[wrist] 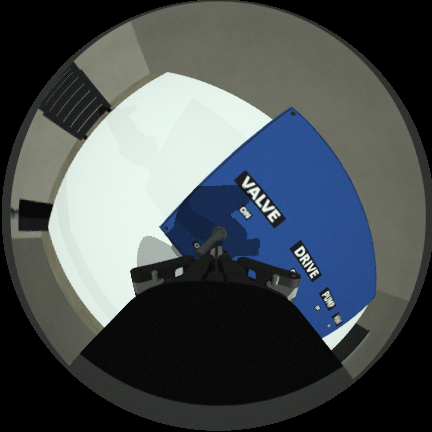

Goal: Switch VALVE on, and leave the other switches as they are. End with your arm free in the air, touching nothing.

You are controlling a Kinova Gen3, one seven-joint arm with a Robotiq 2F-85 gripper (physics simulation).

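Frame: origin at the arm's base, x ahead, y left, z up, level; metres.
Where they show: gripper, fingertip midpoint: (216, 252).
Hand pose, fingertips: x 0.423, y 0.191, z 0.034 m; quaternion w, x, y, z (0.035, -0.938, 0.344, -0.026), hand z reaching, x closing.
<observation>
Things, the pixels of their centre, and the offset from my fingertips. "spot": a spot on its surface instead. Level surfaces: height alone.
- grey VALVE lever, body centre: (209, 242) dx +0.004, dy +0.017, dz +0.014 m
- partly hidden small plate, surface spot: (196, 245) spot: dx -0.019, dy +0.023, dz -0.021 m
- DRIVE label, body centre: (307, 262) dx +0.091, dy -0.100, dz +0.016 m
- PUMP label, body centre: (328, 299) dx +0.095, dy -0.220, dz +0.016 m
- smaller label, body centre: (337, 319) dx +0.099, dy -0.340, dz +0.016 m
- white table, surface height: dz -0.092 m
The blue panel (320, 175) fills the right of the wrist view. Its VALVE label (260, 199) has a small ON plate (245, 212) below it. The grey VALVE lever (209, 241) is tilted down and left, away from the ON plate, toward a partly hidden small plate (196, 245). My gripper (216, 252) is shut with nothing between its fingers. Its fingertips are right next to the lever, on its lower right side in the view; whether they touch it I cannot tell. The gripper hides part of the panel below the lever.
The DRIVE label (305, 261), the PUMP label (328, 299) and a smaller label (338, 319) run down the panel's right; their switches are hidden or too small to tell. The panel is on a white table (100, 200). A dark slatted object (75, 102) and a black object (35, 215) are beyond its left edge.
</observation>
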